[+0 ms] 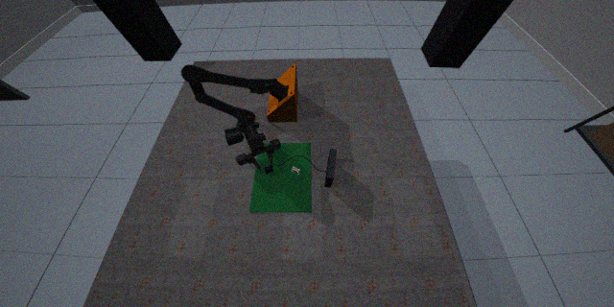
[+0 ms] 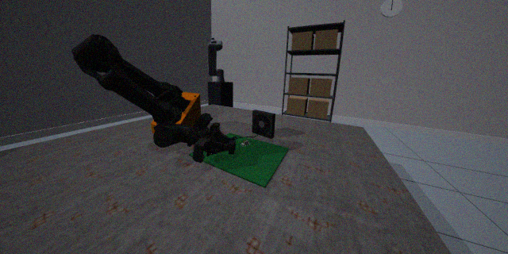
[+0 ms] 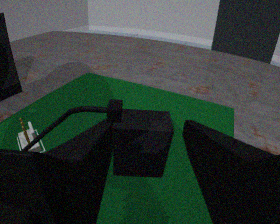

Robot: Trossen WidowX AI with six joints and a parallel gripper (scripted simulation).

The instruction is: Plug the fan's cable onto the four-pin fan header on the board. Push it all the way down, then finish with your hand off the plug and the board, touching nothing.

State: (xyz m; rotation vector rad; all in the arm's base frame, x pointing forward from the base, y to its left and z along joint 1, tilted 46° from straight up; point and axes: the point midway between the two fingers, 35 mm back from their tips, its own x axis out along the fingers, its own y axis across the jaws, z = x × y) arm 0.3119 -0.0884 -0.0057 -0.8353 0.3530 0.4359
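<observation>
The green board is 60 mm to the left of my gripper tip and 70 mm below it. From my gripper tip the other things lie so: white four-pin header (20 mm behind, 110 mm to the left, 60 mm below); black plug (10 mm behind, 10 mm below); black fan (20 mm behind, 240 mm to the left).
</observation>
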